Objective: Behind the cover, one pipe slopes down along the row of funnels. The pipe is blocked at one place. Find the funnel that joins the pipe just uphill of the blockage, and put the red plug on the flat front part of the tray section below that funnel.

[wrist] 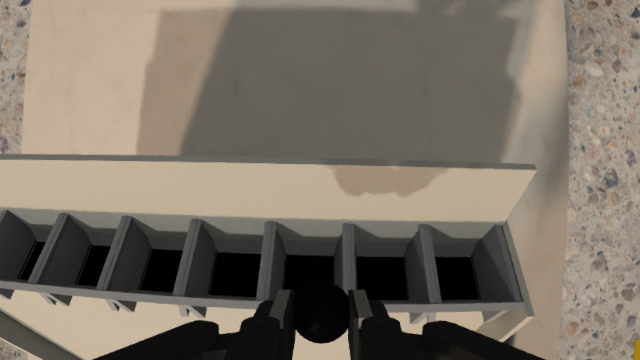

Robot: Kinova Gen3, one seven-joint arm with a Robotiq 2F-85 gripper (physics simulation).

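My gripper is shut on a black ball at the bottom middle of the wrist view. The ball overlaps the near rim of the funnel row, at the third opening from the right; its height above the rim is hard to tell. The row of grey funnels runs across the view, with upright dividers and dark square openings. Several funnels show, and the row runs out of view at the left. A beige panel stands along the row's far side. The pipe, the blockage, the tray sections and the red plug do not show.
A pale table top with a large shadow lies beyond the panel. Speckled floor shows past its right edge. Another beige surface lies below the funnel row. A small yellow piece shows at the bottom right corner.
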